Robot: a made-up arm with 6 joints.
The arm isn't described. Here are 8 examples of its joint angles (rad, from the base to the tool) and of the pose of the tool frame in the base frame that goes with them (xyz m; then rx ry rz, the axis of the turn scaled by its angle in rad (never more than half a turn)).
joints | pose
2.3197 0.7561 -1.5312 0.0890 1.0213 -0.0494 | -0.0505 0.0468 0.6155 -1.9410 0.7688 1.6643
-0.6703 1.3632 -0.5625 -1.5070 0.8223 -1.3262 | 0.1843 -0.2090 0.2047 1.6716 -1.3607 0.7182
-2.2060 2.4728 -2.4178 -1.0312 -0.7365 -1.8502 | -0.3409 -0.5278 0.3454 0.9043 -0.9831 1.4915
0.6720 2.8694 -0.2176 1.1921 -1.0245 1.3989 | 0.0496 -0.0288 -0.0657 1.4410 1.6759 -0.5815
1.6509 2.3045 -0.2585 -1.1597 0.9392 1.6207 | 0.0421 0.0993 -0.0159 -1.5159 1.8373 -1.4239
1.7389 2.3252 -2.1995 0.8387 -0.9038 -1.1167 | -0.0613 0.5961 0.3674 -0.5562 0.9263 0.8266
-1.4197 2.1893 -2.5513 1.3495 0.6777 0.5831 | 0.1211 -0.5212 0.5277 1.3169 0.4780 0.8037
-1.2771 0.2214 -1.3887 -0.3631 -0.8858 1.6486 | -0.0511 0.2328 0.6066 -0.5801 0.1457 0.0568
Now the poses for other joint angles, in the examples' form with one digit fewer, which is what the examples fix.
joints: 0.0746 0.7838 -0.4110 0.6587 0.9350 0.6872
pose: 0.162 0.045 0.251 1.277 2.581 1.009
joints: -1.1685 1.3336 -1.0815 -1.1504 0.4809 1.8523
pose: 0.111 -0.333 0.379 1.766 0.880 -0.700
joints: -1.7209 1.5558 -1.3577 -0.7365 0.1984 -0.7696
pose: -0.072 -0.419 0.401 -0.386 -2.343 1.818
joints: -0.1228 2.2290 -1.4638 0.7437 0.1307 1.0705
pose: 0.526 -0.059 0.111 2.061 1.481 0.872
